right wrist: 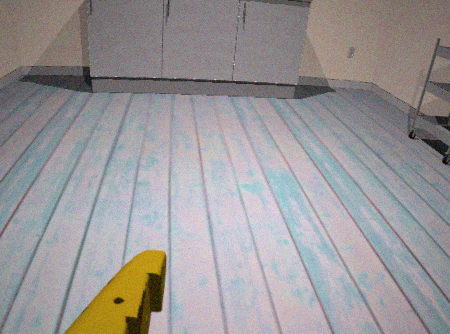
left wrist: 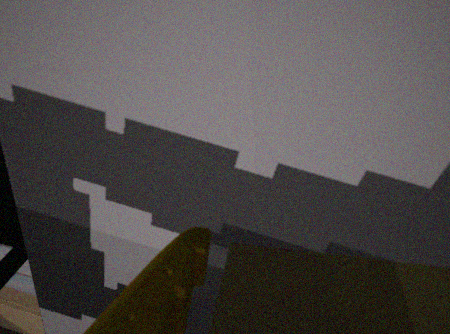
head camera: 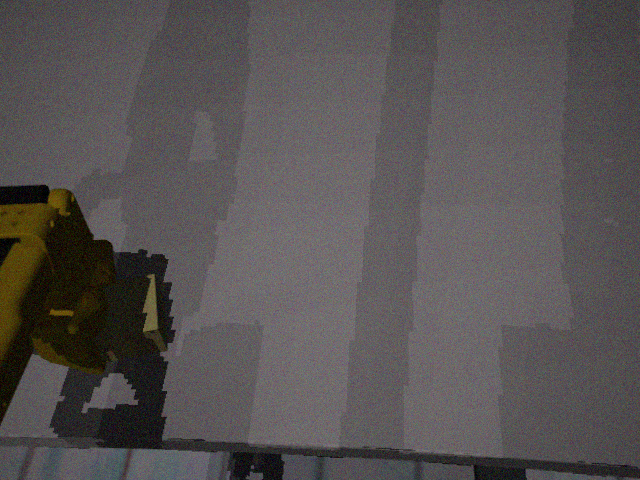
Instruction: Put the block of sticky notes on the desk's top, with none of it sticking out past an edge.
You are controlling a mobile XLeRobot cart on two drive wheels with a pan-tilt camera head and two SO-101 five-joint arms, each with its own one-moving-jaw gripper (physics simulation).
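Frame: origin at the left arm's base, x up, y ahead, z left, level; metres.
Where they show: left hand at its tool point: (left wrist: pixel 208 249) (head camera: pixel 98 365); right hand at its tool point: (right wrist: pixel 164 273).
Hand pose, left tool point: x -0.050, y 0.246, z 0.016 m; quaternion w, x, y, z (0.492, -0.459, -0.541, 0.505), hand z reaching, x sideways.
Note:
After its pixels a point has its place.
The block of sticky notes (head camera: pixel 150 312) @(x -0.018, y 0.273, z -0.024 m) (left wrist: pixel 320 295) @(x -0.044, y 0.269, z 0.018 m), dark yellow in shadow with a pale lit side, appears to rest on the grey desk top (head camera: pixel 310 206) @(x -0.055, y 0.396, z -0.138 m) (left wrist: pixel 250 75) @(x -0.055, y 0.248, z 0.053 m), inward of the near edge at the head view's lower left. My left gripper (head camera: pixel 116 341) @(x -0.050, y 0.246, z 0.016 m) is open around the block. In the left wrist view, its fixed jaw (left wrist: pixel 172 280) @(x -0.036, y 0.243, z 0.023 m) stands left of the block with a narrow gap between them; the moving jaw does not show. The block's lower part is cut off there. My right gripper (right wrist: pixel 150 270) shows one notched jaw, fully open, over the floor.
The desk's near edge (head camera: pixel 330 450) @(x -0.064, y 0.188, z -0.154 m) crosses the bottom of the head view, with the plank floor below. Dark arm shadows lie around the block. In the right wrist view, a grey cabinet (right wrist: pixel 197 45) @(x -0.336, y -3.144, z 0.136 m) stands at the back and a metal cart (right wrist: pixel 428 82) @(x -0.316, y -2.262, z 1.720 m) at the right.

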